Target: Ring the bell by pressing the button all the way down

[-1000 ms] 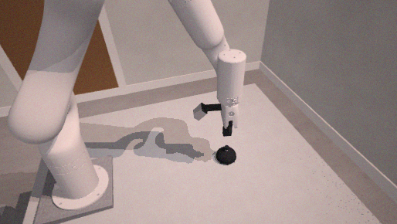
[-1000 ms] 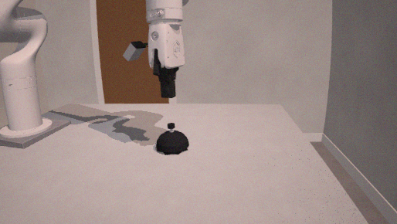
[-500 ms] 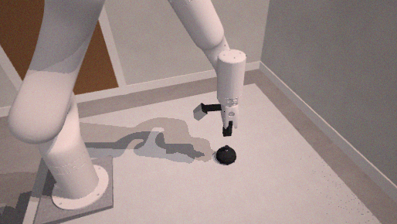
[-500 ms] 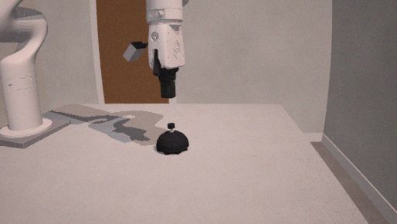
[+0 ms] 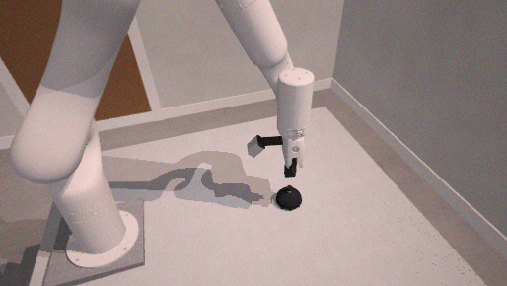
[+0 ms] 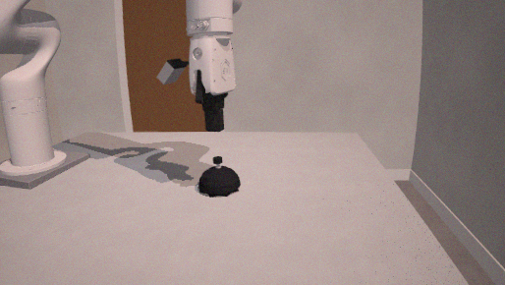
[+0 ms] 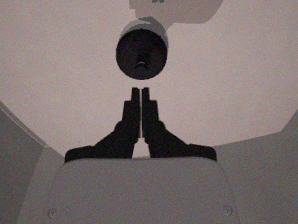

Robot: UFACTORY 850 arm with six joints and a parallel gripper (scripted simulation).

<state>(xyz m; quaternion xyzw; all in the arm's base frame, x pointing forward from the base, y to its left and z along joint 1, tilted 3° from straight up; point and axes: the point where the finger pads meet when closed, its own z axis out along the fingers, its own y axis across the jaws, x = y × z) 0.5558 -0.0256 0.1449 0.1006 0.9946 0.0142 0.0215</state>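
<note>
My gripper is now 8 cm above the small black button. Round my hand: bell: 10 cm below.
</note>
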